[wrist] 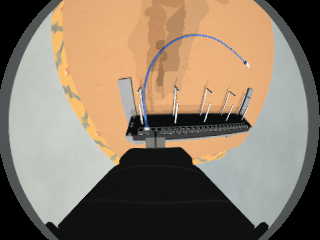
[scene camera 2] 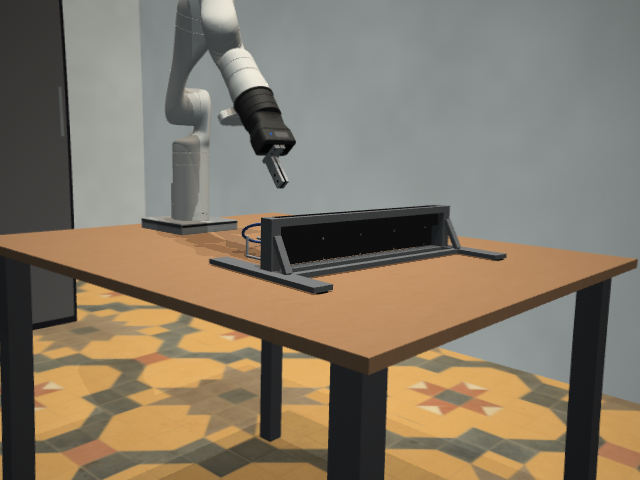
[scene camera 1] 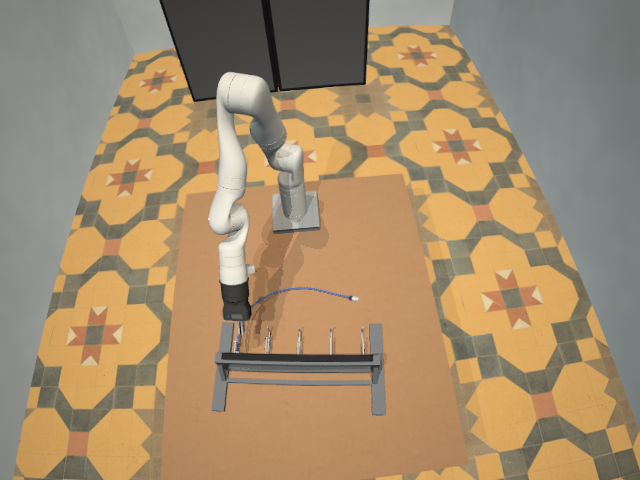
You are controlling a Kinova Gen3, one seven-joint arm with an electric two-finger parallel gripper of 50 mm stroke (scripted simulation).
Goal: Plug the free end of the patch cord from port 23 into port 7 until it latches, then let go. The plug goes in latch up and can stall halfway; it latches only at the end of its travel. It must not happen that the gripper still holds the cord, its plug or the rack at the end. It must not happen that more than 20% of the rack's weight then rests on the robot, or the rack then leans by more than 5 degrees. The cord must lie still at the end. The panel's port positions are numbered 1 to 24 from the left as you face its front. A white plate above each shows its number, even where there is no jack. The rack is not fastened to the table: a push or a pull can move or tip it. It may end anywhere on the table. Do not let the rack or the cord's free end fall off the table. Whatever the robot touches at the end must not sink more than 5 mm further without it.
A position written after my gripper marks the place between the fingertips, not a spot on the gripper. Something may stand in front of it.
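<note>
My gripper (scene camera 2: 283,185) is in sight. I can find it in scene camera 1 (scene camera 1: 241,332) too, and the gripper is also there in the wrist view (wrist: 155,137).
</note>
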